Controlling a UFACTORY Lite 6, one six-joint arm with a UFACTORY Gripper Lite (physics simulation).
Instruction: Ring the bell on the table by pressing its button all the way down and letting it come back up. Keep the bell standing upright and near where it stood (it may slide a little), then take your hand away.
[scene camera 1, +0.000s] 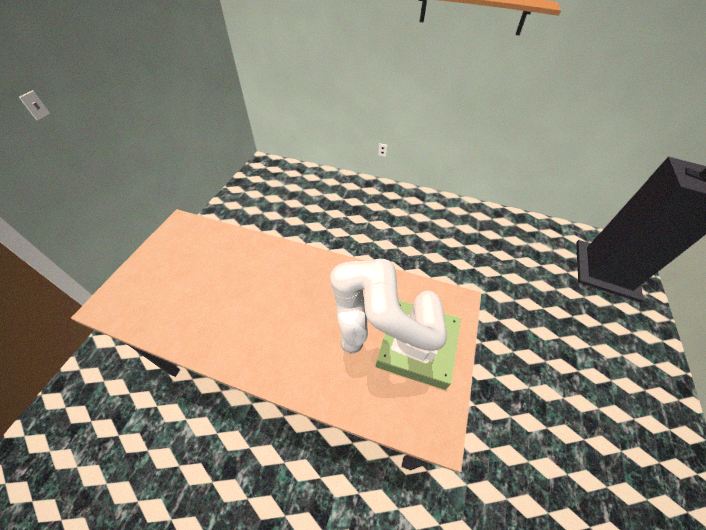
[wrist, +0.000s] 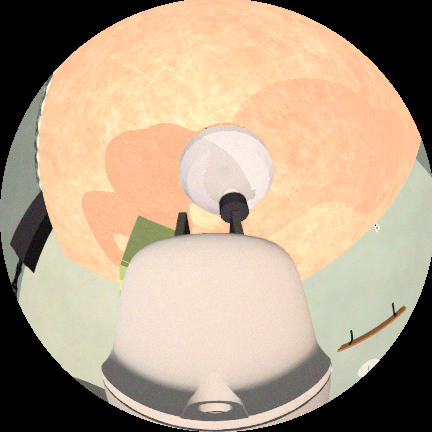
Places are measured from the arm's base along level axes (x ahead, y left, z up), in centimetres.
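Where they show: hand, its tool point: (wrist: 209, 236).
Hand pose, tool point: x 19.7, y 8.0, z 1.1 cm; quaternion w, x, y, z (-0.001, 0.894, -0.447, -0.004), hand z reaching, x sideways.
After its pixels a point has its place.
The bell has a pale, shiny dome (wrist: 220, 160) {x 21.9, y 8.6, z -3.5 cm} and a black button (wrist: 234, 205) {x 21.0, y 7.1, z -0.8 cm} on top, and stands upright on the orange table (scene camera 1: 228, 296) {x 75.1, y 8.6, z -7.4 cm} (wrist: 150, 80) {x 23.9, y 17.1, z -7.4 cm}. In the wrist view it lies just beyond my fingers. My gripper (wrist: 209, 219) {x 19.7, y 8.0, z 1.1 cm} is open and empty, its two dark fingers apart. The right finger's tip overlaps the lower edge of the button in the wrist view; the left finger is off to the button's left. Whether the finger touches the button, I cannot tell. In the scene view my hand hides the fingers and most or all of the bell.
The arm's green base plate (scene camera 1: 450, 348) {x -12.7, y -2.1, z 0.0 cm} (wrist: 145, 237) {x 9.5, y 9.8, z -4.6 cm} stands near the bell at the table's right end. A tall black object (scene camera 1: 638, 228) stands on the floor beyond the table. An orange shelf (scene camera 1: 496, 4) (wrist: 372, 330) is on the wall.
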